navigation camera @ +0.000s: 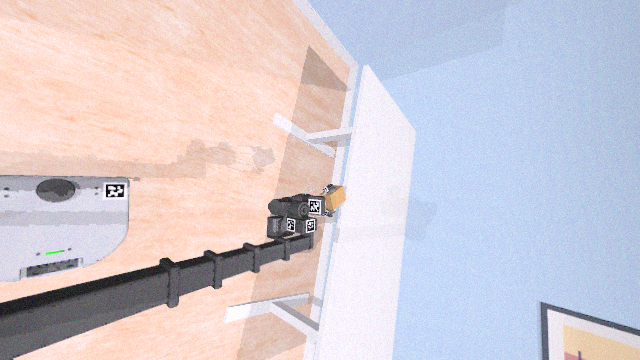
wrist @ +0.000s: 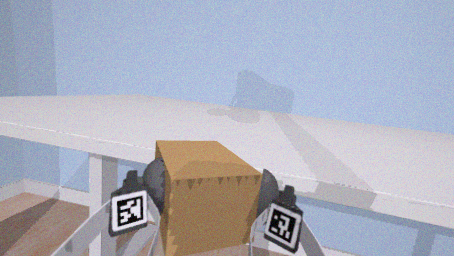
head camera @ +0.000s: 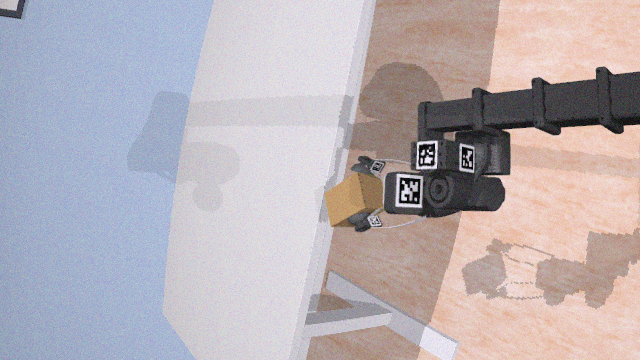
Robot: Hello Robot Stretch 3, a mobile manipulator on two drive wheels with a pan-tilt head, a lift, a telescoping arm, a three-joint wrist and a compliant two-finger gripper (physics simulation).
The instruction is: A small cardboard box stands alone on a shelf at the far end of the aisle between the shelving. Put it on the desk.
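The small cardboard box is orange-brown and sits between the two rounded fingertips. My gripper is shut on it from both sides. The white desk stands against the blue wall. The box is at the desk's long front edge, and in the head view its far corner overlaps that edge while most of it is over the floor. In the wrist view the edge passes behind the box. Whether box and desk touch cannot be told.
The telescoping arm reaches out toward the desk. White desk legs stand below the top. My base is on the wood floor. A framed picture hangs on the wall. Shadows fall on the desk top.
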